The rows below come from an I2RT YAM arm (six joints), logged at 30 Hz.
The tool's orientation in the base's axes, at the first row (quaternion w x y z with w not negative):
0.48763 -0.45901 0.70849 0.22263
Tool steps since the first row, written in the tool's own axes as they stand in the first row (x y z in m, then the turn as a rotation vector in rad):
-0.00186 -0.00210 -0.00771 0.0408 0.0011 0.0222
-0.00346 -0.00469 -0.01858 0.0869 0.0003 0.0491
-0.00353 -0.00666 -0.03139 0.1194 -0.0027 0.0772
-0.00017 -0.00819 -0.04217 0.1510 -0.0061 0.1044
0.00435 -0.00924 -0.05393 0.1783 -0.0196 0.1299
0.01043 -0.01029 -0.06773 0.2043 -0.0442 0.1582
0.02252 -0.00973 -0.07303 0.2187 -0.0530 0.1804
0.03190 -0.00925 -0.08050 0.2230 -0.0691 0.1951
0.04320 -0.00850 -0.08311 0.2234 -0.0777 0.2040
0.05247 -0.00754 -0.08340 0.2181 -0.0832 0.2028
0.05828 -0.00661 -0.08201 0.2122 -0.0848 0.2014
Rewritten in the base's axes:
-0.00174 -0.00608 0.00522 0.0056 -0.0002 -0.0461
-0.00462 -0.01493 0.01162 0.0147 0.0000 -0.0987
-0.00913 -0.02562 0.01739 0.0276 0.0059 -0.1394
-0.01340 -0.03603 0.01917 0.0405 0.0113 -0.1788
-0.01867 -0.04747 0.02026 0.0618 0.0125 -0.2123
-0.02510 -0.06114 0.02083 0.0943 0.0110 -0.2444
-0.02941 -0.07015 0.01218 0.1112 0.0175 -0.2655
-0.03443 -0.07969 0.00690 0.1319 0.0191 -0.2735
-0.03752 -0.08622 -0.00221 0.1436 0.0216 -0.2765
-0.03945 -0.08999 -0.01051 0.1484 0.0204 -0.2705
-0.04018 -0.09100 -0.01643 0.1497 0.0211 -0.2644

